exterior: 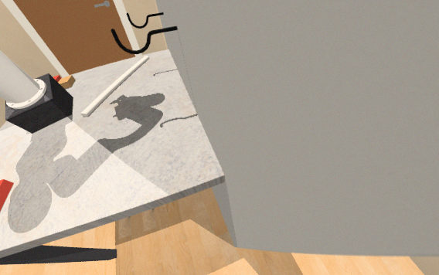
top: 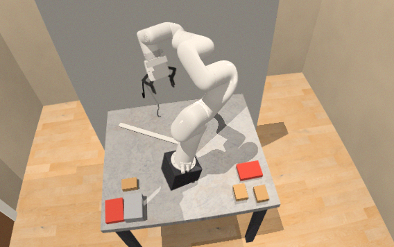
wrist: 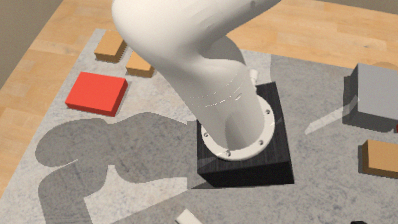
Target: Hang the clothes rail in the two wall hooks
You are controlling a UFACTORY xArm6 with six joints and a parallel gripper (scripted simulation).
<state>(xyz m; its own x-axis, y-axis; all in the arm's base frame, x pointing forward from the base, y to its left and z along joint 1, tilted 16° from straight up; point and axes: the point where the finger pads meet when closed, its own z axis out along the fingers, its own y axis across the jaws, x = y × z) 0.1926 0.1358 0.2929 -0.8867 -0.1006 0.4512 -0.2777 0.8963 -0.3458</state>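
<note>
The white clothes rail lies 5 cm ahead of my hand, 10 cm to the left of it and 40 cm below it. Round my hand: grey block: 41 cm behind, 21 cm to the left, 38 cm below; grey wall: 33 cm ahead, 3 cm to the right, 2 cm above.
</note>
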